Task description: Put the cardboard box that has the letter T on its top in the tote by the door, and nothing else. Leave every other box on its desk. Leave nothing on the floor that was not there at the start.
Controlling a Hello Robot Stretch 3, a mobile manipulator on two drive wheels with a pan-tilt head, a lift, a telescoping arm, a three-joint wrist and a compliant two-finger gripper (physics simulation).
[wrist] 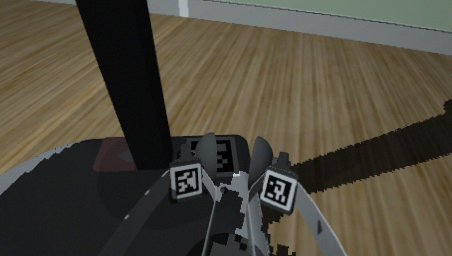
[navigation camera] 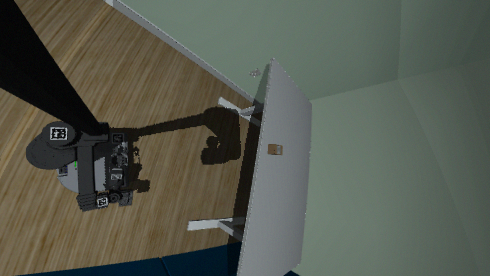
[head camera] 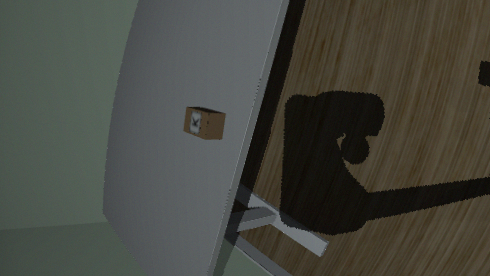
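Pixels of known places: gripper, fingertip midpoint: (wrist: 233,152) (navigation camera: 121,146); robot's base, link origin: (navigation camera: 118,158).
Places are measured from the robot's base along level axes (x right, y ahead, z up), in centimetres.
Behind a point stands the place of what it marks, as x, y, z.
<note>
A small brown cardboard box (head camera: 205,124) {-1.2, 71.5, 77.0} (navigation camera: 274,149) {-1.3, 71.2, 76.7} stands on the grey desk (head camera: 165,170) {-15.3, 96.7, 72.0} (navigation camera: 282,200) {35.1, 84.5, 72.0}. Its top has a white label with a dark letter that looks like a K or an X in the head view; the print is too coarse to be sure. In the navigation view the letter is too small to read. My gripper (wrist: 233,152) {-7.8, 1.5, 22.6} is partly open, with a gap between its two rounded fingertips and no object between them. It hangs over my own base, well away from the desk. The tote and the door do not show in these views.
A white desk leg (head camera: 300,235) {-50.1, 98.2, 2.6} (navigation camera: 205,225) {69.4, 60.8, 2.5} reaches out over the wooden floor in front of the desk. Green walls stand behind the desk. A dark blue surface (navigation camera: 125,267) {72.3, -1.5, 5.9} lies along the navigation view's lower edge. My black mast (wrist: 125,75) {-11.6, -6.7, 27.5} rises beside the gripper. My shadow falls on the floor.
</note>
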